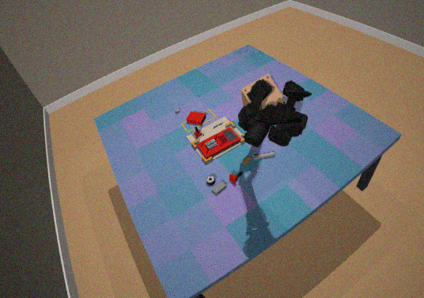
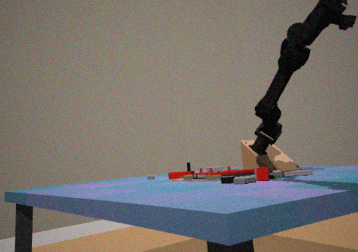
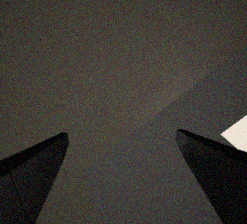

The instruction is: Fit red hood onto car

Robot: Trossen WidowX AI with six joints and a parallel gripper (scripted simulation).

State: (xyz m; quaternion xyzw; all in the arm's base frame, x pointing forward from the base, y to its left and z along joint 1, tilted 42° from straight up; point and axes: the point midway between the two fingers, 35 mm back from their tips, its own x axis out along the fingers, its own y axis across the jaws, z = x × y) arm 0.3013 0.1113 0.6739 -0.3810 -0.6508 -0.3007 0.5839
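The red hood is 74 cm to the right of my gripper tip, 52 cm below it and 3 cm behind it. Also, from my gripper tip: grey engine block: 51 cm below, 50 cm to the right, 4 cm ahead; wheel: 53 cm below, 35 cm to the right, 17 cm ahead.
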